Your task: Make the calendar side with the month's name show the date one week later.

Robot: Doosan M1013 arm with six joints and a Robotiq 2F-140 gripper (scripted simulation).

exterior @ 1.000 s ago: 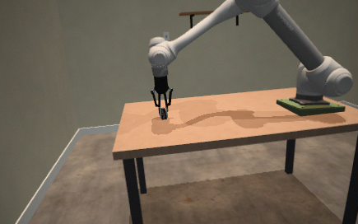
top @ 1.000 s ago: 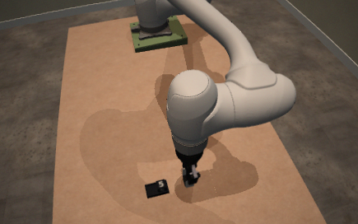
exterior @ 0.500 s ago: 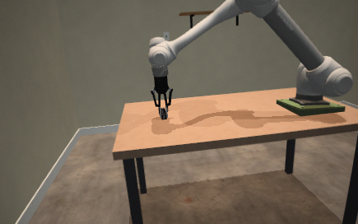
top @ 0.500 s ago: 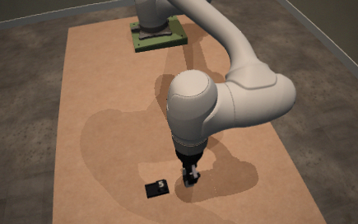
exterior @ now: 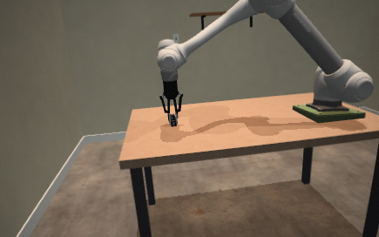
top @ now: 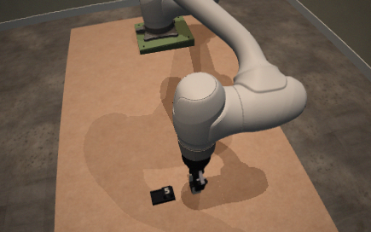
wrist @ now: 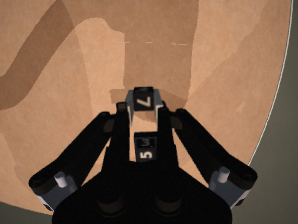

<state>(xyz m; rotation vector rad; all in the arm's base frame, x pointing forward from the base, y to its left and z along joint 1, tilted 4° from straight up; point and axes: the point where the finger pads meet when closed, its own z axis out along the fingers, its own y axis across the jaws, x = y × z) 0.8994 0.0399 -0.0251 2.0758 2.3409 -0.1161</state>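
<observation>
My gripper is now 3 cm above the black cube.
</observation>
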